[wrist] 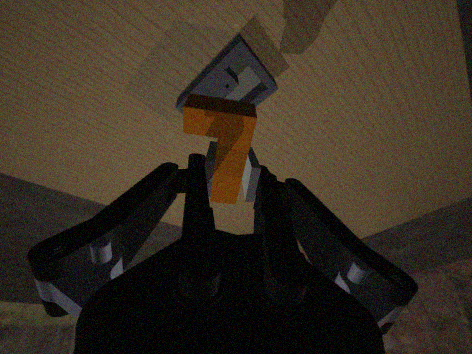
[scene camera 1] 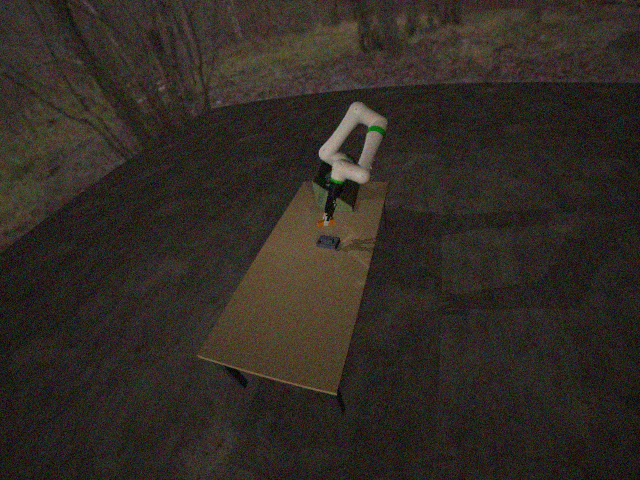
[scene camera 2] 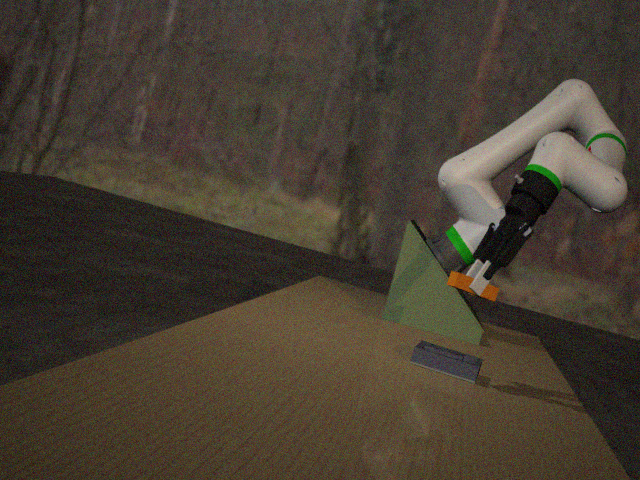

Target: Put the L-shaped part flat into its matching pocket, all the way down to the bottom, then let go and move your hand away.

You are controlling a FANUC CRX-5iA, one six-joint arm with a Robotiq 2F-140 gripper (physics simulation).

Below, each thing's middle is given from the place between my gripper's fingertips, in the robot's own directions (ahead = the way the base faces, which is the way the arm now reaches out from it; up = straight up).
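There's an orange L-shaped part [wrist: 233, 122], and my hand is 10 mm below it, 10 mm to the right of it and 20 mm past it.
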